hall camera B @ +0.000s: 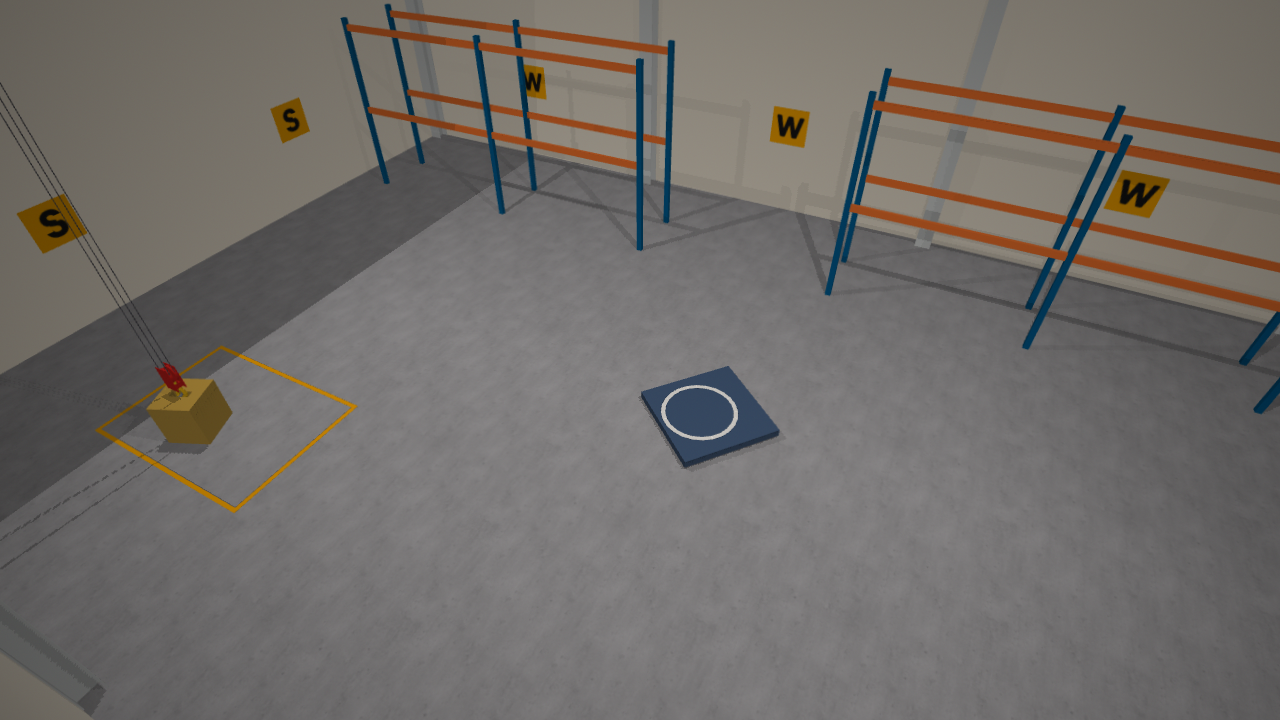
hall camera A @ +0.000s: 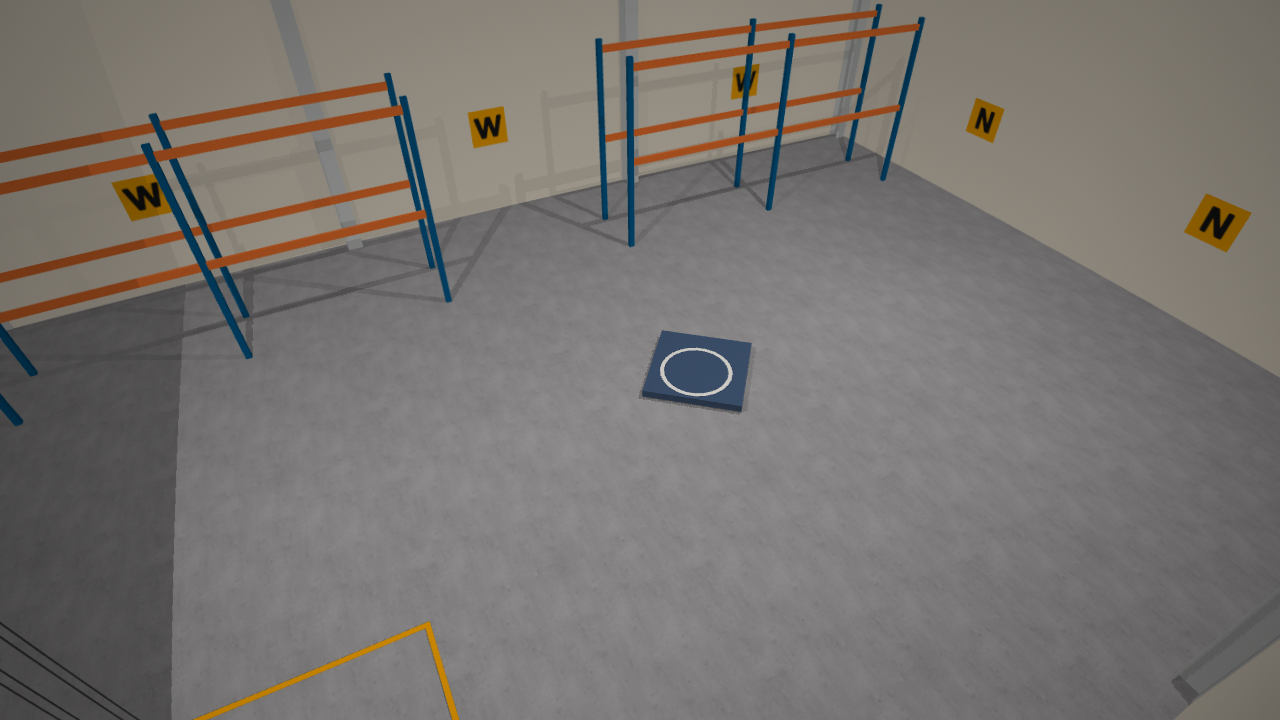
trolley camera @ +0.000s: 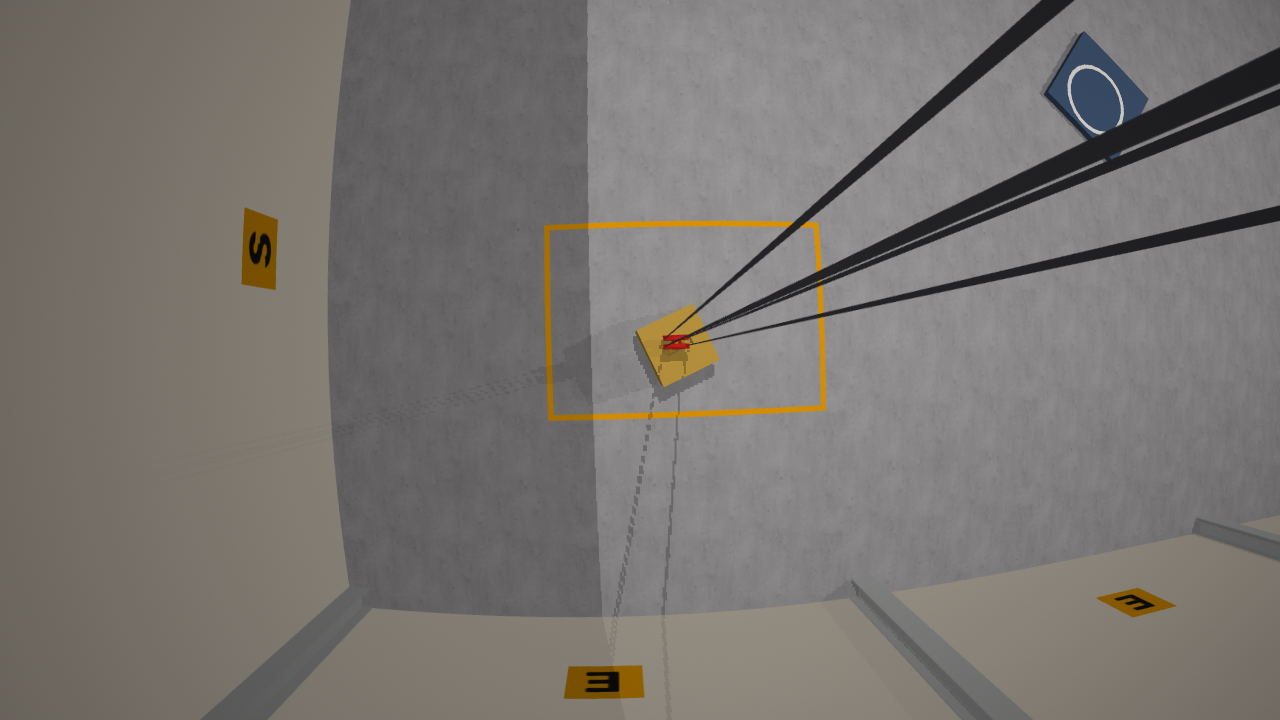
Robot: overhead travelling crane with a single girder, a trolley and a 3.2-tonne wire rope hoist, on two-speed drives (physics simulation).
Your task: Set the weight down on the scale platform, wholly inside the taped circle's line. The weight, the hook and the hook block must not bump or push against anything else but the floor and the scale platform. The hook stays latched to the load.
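The yellow weight (hall camera B: 207, 416) (trolley camera: 702, 356) hangs close above the floor, its shadow showing along its lower edges. The red hook block (hall camera B: 170, 376) (trolley camera: 676, 345) is right above it. My hook (hall camera B: 179, 388) is latched to the weight's top; its latch is too small to see. The blue scale platform (hall camera A: 735, 396) (hall camera B: 751, 428) (trolley camera: 1084, 46) lies well away from the weight, with the white taped circle (hall camera A: 661, 371) (hall camera B: 699, 438) (trolley camera: 1085, 65) on top. Ropes cross part of the platform in the trolley view. The weight does not show in hall camera A.
A yellow floor outline (hall camera A: 313, 670) (hall camera B: 234, 509) (trolley camera: 684, 223) surrounds the weight. Blue and orange racks (hall camera A: 631, 152) (hall camera B: 640, 152) stand along the W wall, beyond the platform. Grey wall columns (trolley camera: 930, 640) stand along the E wall. The S wall (trolley camera: 161, 358) is beside the outlined area.
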